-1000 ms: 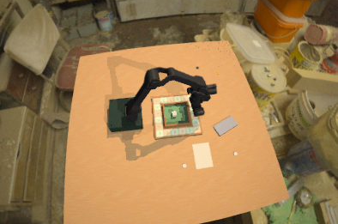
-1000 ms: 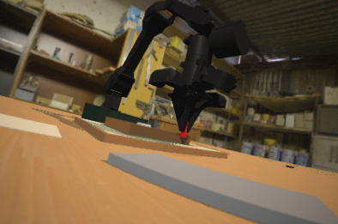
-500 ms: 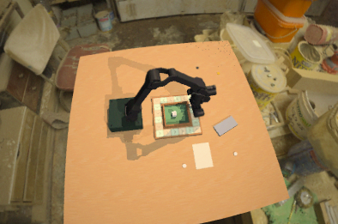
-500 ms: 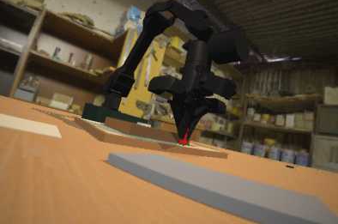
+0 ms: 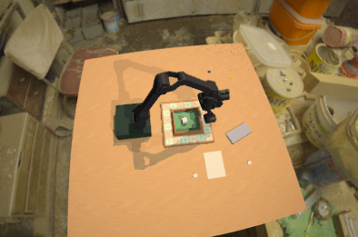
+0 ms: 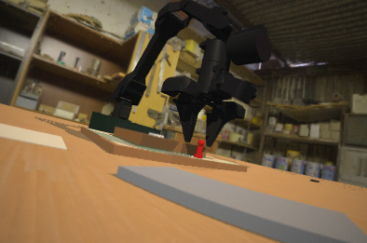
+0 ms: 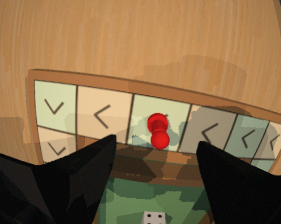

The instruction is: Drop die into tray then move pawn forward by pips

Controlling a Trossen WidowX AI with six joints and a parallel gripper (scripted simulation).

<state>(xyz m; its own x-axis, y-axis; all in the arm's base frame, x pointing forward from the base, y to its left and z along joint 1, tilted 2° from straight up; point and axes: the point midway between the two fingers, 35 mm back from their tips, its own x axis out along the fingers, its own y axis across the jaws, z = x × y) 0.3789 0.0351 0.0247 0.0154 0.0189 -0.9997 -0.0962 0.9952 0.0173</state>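
Right now my gripper tip is 10 mm short of the red pawn and 10 mm above it. The rest, counted from my gripper tip: green dice tray (110 mm behind, 20 mm to the right, 30 mm below); grey flat slab (190 mm ahead, 130 mm to the right, 30 mm below); white die (120 mm behind, 20 mm to the right, 10 mm below).
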